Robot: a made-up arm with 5 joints.
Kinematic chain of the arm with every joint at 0, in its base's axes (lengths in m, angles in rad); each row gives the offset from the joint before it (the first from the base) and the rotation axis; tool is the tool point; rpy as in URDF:
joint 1: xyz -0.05 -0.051 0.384 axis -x
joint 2: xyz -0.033 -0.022 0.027 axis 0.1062 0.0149 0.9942
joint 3: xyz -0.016 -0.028 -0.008 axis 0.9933 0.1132 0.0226
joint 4: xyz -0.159 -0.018 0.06 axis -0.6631 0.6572 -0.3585
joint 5: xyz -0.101 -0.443 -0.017 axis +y
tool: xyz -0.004 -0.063 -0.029 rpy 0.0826 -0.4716 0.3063
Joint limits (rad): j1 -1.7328..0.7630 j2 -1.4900..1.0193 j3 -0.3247..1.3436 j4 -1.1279..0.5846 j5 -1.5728..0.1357
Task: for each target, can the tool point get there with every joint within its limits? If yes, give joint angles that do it. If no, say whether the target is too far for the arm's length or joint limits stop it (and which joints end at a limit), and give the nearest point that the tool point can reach.
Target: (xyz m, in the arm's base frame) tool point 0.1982 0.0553 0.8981
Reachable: no: joint limits stop it (at a limit: joint 1, joint 2, joint 3, joint 4, joint 5) | nearest point 0.0907 -0.1869 1.0112 | short by 0.288 m
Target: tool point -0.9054 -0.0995 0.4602
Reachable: no: too far | nearest point -0.7435 -0.0930 0.4500 | short by 0.162 m
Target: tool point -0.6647 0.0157 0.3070
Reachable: yes | joints -0.6050 -1.2539 0.2072 -0.1681 -0.4442
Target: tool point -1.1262 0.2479 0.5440
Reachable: no: too far | nearest point -0.7147 0.1262 0.4897 | short by 0.433 m
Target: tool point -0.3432 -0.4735 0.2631
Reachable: yes | joints 0.4231 -0.5880 0.3136 -0.7460 -1.1666
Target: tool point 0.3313 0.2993 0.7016
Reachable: no: joint limits stop it (at a limit: joint 1, joint 3, joint 4, joint 5) | nearest point 0.0278 0.3186 0.5132 | short by 0.358 m
